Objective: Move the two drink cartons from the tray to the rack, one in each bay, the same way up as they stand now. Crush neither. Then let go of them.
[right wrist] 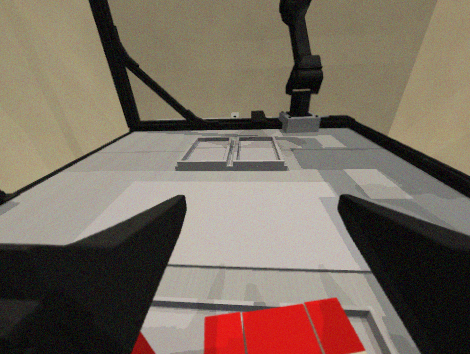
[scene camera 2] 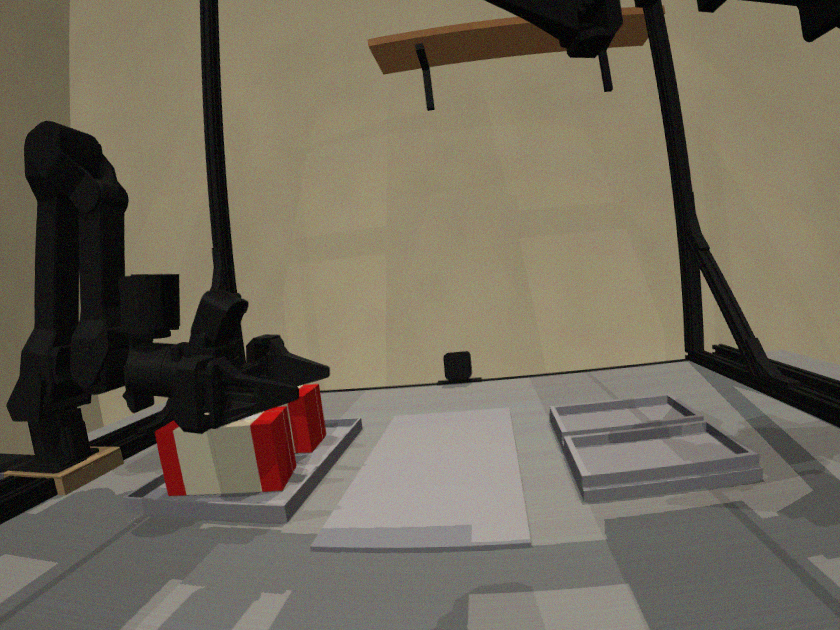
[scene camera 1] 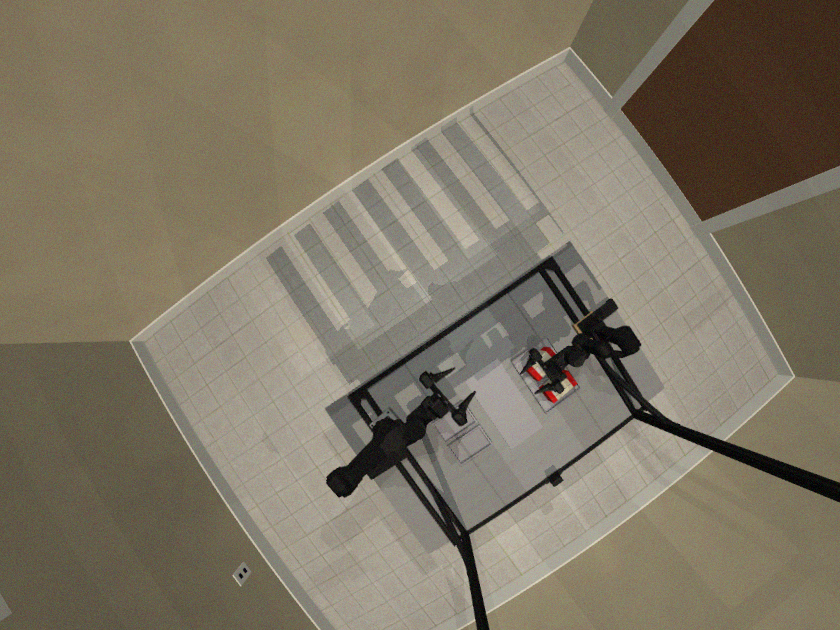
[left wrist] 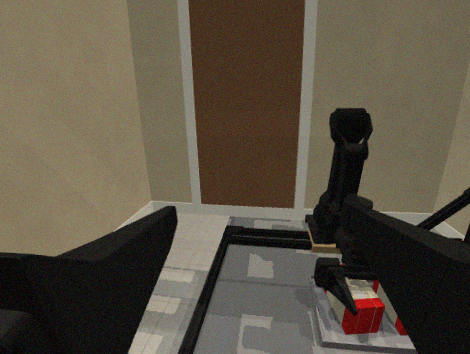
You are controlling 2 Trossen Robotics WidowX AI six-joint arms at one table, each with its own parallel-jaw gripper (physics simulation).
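Pixels of known places: left gripper, between the fingertips: [scene camera 1: 465, 379] [left wrist: 263, 214]; right gripper, between the fingertips: [right wrist: 261, 201] [scene camera 2: 315, 381] [scene camera 1: 527, 384] [left wrist: 385, 315]; left arm's base, origin of its link: [right wrist: 298, 114] [scene camera 1: 387, 426]; right arm's base, origin of its link: [scene camera 2: 63, 459] [scene camera 1: 590, 328] [left wrist: 326, 237].
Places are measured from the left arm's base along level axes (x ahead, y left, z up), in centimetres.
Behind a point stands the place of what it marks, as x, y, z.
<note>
Two cream cartons with red ends sit side by side in the grey tray [scene camera 1: 530, 389] {51.8, -26.4, -2.9} [scene camera 2: 223, 509] {59.3, -13.6, -3.4} [left wrist: 370, 346] {52.3, -21.3, -3.0} [right wrist: 225, 306] {52.3, -23.8, -3.1}. The nearer carton in scene camera 2 [scene camera 2: 217, 457] {61.1, -17.8, 0.0} also shows in the left wrist view [left wrist: 362, 320] {55.4, -20.7, -0.2} and the right wrist view [right wrist: 275, 332] {56.3, -21.4, 3.0}; the farther carton [scene camera 2: 308, 417] {54.8, -29.2, 0.3} is partly hidden. My right gripper [scene camera 1: 529, 383] {51.2, -21.2, 6.0} [scene camera 2: 312, 381] {51.2, -21.2, 6.0} [right wrist: 261, 201] {51.2, -21.2, 6.0} is open and empty, low over the cartons. My left gripper [scene camera 1: 464, 381] {35.0, 0.1, 32.5} [left wrist: 263, 214] {35.0, 0.1, 32.5} is open and empty, raised near the rack. The two-bay rack [scene camera 1: 475, 453] {18.6, -31.6, -3.3} [scene camera 2: 671, 482] {21.5, -11.1, -3.5} [right wrist: 231, 165] {27.2, -22.5, -3.4} holds no carton.
A flat pale board [scene camera 1: 508, 406] {40.8, -26.0, -4.0} [scene camera 2: 441, 474] {40.1, -20.1, -4.0} [right wrist: 250, 225] {43.0, -20.7, -4.0} lies between tray and rack. Black frame posts [scene camera 2: 217, 169] {78.1, -64.1, 40.7} and rails border the table. A small black block [scene camera 2: 457, 366] {36.1, -59.8, -1.2} stands at its back edge, and a brown shelf [scene camera 2: 468, 46] hangs on the wall.
</note>
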